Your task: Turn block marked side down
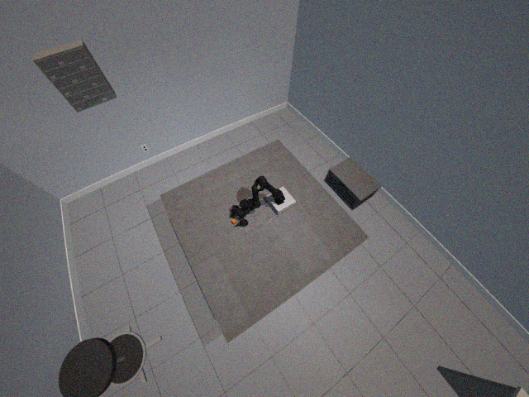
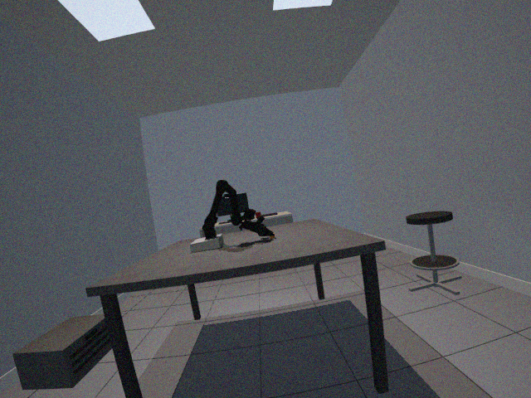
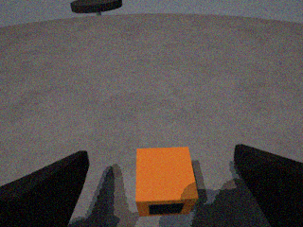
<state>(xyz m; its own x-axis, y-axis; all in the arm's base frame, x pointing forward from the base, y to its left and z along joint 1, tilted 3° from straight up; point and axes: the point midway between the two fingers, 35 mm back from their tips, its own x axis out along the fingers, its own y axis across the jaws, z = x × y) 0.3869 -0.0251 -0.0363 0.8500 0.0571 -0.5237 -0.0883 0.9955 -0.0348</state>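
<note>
Right now my gripper tip is 2 cm past the orange block and 1 cm above it.
</note>
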